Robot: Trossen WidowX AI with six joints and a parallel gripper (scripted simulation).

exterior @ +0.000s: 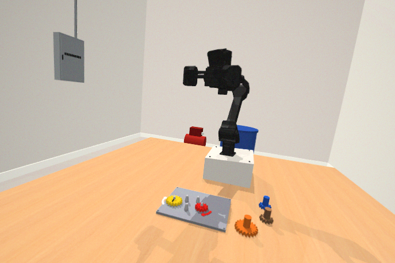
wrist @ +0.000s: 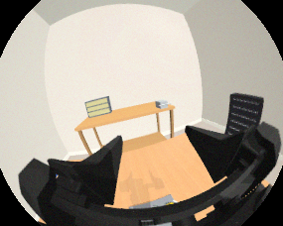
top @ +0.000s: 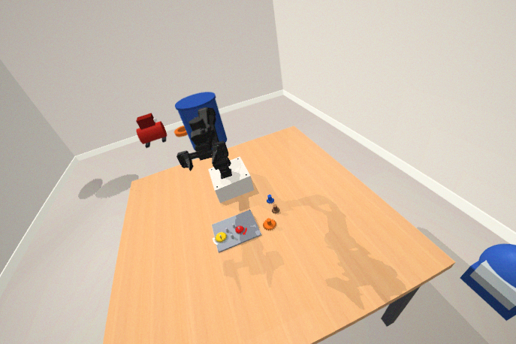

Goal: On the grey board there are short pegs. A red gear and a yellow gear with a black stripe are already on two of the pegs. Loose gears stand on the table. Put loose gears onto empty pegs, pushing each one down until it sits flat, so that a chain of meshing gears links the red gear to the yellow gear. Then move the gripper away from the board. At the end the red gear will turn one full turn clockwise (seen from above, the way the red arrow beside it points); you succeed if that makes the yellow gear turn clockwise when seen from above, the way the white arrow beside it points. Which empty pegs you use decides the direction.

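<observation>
Right now my gripper tip is 41 cm above the orange gear, 19 cm to the right of it and 1 cm past it. The rest, counted from my gripper tip: red gear: 41 cm below, 4 cm to the left, 3 cm behind; then brown gear: 41 cm below, 24 cm to the left, 9 cm behind; then yellow gear: 41 cm below, 5 cm to the right, 1 cm behind.
</observation>
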